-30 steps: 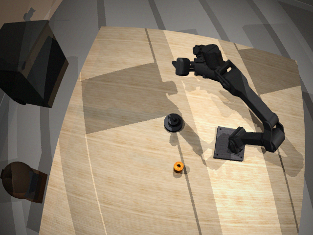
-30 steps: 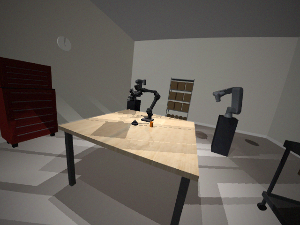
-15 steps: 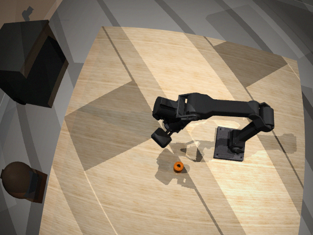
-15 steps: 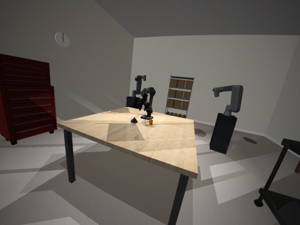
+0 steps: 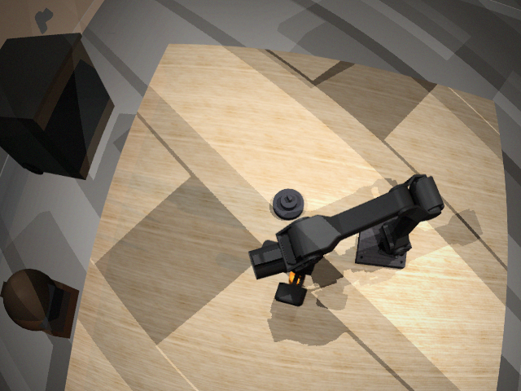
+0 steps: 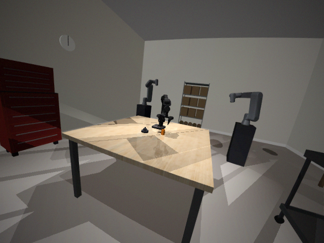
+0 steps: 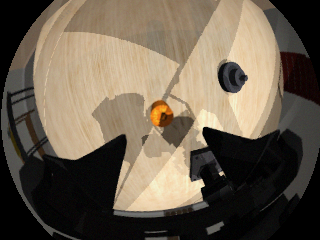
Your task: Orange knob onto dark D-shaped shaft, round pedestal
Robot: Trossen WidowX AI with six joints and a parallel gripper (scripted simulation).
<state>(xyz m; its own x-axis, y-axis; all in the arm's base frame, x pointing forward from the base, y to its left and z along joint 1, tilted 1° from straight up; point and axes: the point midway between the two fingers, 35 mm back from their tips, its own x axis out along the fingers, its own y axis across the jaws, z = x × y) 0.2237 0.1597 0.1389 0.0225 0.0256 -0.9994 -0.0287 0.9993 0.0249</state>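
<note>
The orange knob is 9 cm below my gripper tip. Round my gripper tip: dark round pedestal (20 cm to the right, 9 cm below, 8 cm ahead).
</note>
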